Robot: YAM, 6 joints.
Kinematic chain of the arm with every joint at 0, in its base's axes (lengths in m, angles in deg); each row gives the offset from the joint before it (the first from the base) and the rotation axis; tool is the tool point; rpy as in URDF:
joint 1: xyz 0 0 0.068 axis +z
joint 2: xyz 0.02 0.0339 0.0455 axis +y
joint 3: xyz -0.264 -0.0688 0 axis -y
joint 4: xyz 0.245 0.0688 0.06 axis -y
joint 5: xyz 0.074 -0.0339 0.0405 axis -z
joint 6: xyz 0.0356 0 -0.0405 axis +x
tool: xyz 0 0 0 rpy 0 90 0
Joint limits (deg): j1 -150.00..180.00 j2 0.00..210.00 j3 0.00..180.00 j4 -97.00..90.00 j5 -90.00..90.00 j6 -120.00..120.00
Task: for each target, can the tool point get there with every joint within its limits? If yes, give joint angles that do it. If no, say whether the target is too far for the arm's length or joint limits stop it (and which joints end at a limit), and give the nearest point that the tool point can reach.
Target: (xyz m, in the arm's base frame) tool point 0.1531 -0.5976 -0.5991
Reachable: no: too far | nearest point 0.1098 -0.4286 -0.3241 | short by 0.326 m
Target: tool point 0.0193 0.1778 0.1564
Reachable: yes | joints 87.05 78.81 39.36 -59.90 16.55 84.76
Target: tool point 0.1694 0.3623 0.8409
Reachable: no: too far | nearest point 0.1312 0.2806 0.6682 | short by 0.195 m
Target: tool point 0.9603 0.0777 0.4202
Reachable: no: too far | nearest point 0.6132 0.0496 0.3070 | short by 0.366 m
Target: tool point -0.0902 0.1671 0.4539
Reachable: yes | joints 108.85 56.53 56.50 41.69 -61.85 70.13
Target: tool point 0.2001 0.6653 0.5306
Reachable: no: too far | nearest point 0.1591 0.5289 0.4426 | short by 0.167 m
